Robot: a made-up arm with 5 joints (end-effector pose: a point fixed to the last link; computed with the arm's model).
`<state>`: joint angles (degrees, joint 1 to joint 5).
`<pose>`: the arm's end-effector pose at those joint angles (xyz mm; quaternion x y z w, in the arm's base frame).
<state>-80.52 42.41 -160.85 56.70 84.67</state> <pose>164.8 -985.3 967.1 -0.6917 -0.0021 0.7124 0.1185</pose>
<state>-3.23 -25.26 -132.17 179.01 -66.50</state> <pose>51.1 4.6 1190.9 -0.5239 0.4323 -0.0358 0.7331</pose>
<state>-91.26 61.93 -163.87 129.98 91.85</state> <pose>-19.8 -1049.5 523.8 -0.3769 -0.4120 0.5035 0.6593</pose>
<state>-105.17 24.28 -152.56 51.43 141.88</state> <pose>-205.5 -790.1 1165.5 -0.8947 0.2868 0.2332 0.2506</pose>
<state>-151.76 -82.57 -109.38 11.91 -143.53</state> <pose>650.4 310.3 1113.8 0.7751 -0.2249 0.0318 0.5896</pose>
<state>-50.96 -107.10 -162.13 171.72 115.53</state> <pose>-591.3 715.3 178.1 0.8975 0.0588 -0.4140 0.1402</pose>
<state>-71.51 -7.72 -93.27 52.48 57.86</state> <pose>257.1 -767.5 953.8 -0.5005 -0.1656 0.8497 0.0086</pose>
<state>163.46 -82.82 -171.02 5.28 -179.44</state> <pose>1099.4 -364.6 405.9 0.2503 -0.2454 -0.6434 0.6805</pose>
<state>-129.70 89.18 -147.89 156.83 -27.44</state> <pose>-581.3 -751.6 -86.1 0.5121 0.8451 -0.1039 0.1126</pose>
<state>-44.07 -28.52 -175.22 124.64 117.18</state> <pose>-269.2 246.9 1241.3 0.8584 0.1773 -0.4796 0.0422</pose>
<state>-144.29 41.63 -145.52 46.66 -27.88</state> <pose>-866.2 -669.3 826.1 0.0207 -0.1782 0.9541 0.2398</pose>
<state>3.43 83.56 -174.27 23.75 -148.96</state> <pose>1182.0 71.1 406.9 -0.7060 -0.5115 0.0652 0.4855</pose>
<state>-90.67 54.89 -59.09 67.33 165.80</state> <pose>-1.2 -568.0 -320.0 -0.0819 -0.0019 0.1678 0.9824</pose>
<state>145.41 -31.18 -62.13 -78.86 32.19</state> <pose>-382.7 216.4 984.8 0.5744 0.5233 0.5221 0.3516</pose>
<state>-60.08 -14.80 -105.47 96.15 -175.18</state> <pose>297.2 -519.0 1071.8 -0.7401 -0.0080 0.1515 0.6552</pose>
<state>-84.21 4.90 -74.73 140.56 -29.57</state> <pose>91.4 -738.7 477.9 0.1082 0.9314 -0.2728 0.2153</pose>
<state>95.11 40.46 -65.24 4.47 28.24</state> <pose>-106.0 865.6 -72.4 -0.3776 0.2990 -0.0550 0.8746</pose>
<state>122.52 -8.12 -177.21 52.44 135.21</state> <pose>57.2 -141.8 1429.9 0.0327 0.9467 0.2945 0.1263</pose>
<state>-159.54 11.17 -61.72 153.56 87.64</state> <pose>-621.3 -260.7 308.7 -0.3058 -0.6010 -0.2897 0.6792</pose>
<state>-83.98 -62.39 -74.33 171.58 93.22</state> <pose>5.3 -43.0 976.2 -0.3104 -0.4548 0.5158 0.6563</pose>
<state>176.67 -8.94 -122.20 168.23 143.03</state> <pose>-422.6 -6.9 1087.9 -0.3097 0.1491 -0.4615 0.8178</pose>
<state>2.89 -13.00 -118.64 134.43 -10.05</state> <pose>458.6 27.9 1111.7 -0.3565 0.4946 -0.4549 0.6491</pose>
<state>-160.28 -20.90 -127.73 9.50 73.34</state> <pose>-155.9 -86.3 1447.0 -0.1793 0.7472 0.6325 0.0974</pose>
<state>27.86 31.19 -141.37 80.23 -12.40</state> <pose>847.5 460.1 881.3 -0.2749 0.2349 -0.3395 0.8683</pose>
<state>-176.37 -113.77 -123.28 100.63 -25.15</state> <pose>994.1 17.5 539.1 0.4860 0.2314 0.6867 0.4887</pose>
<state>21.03 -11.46 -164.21 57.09 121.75</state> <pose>-34.3 -19.3 1450.6 0.7482 0.5506 -0.0715 0.3632</pose>
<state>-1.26 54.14 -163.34 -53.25 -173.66</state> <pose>905.7 -24.2 914.3 0.6552 0.5928 0.4344 0.1747</pose>
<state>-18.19 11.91 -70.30 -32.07 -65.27</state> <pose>887.5 -284.8 528.0 -0.3338 -0.3217 -0.5710 0.6775</pose>
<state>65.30 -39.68 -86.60 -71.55 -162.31</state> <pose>37.3 120.7 1231.7 -0.0429 -0.7183 -0.6890 0.0858</pose>
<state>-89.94 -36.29 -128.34 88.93 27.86</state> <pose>10.8 -15.2 1364.9 0.3201 -0.0821 -0.9416 0.0650</pose>
